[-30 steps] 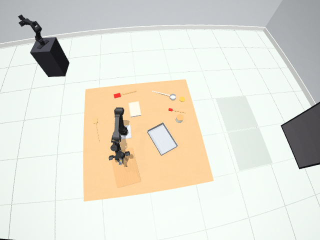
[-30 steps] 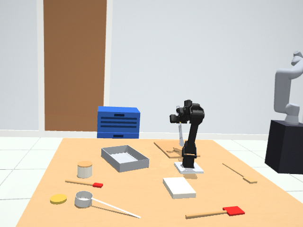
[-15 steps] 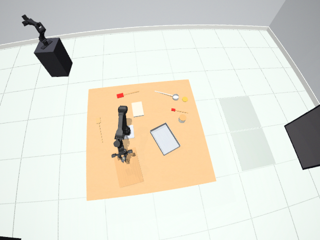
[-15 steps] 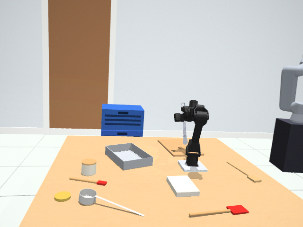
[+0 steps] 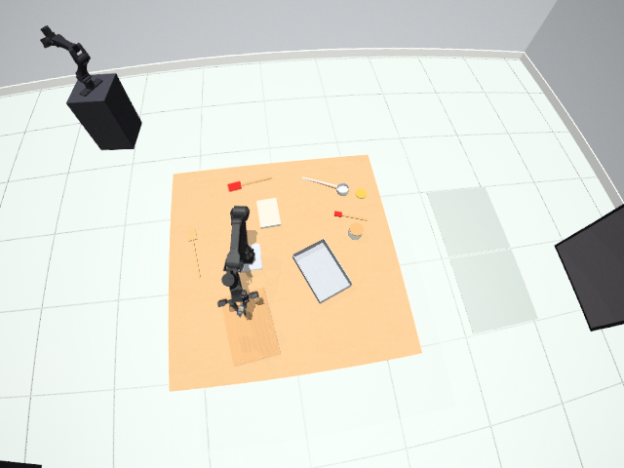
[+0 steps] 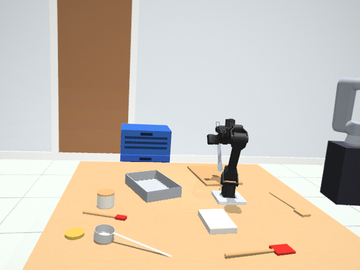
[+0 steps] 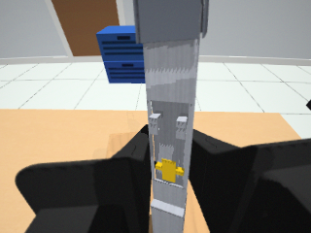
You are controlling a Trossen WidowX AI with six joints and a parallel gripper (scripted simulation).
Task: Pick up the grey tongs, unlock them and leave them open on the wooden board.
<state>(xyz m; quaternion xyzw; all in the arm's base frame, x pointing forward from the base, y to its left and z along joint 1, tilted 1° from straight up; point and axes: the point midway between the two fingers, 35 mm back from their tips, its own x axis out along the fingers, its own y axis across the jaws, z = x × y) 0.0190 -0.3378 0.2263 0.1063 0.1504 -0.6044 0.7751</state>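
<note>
The wooden board is 22 cm below my gripper tip. Also, from my gripper tip: grey roasting tin: 39 cm ahead, 29 cm to the left, 20 cm below; white block: 66 cm to the left, 22 cm below, 9 cm ahead; lidded jar: 59 cm ahead, 52 cm to the left, 20 cm below.
</note>
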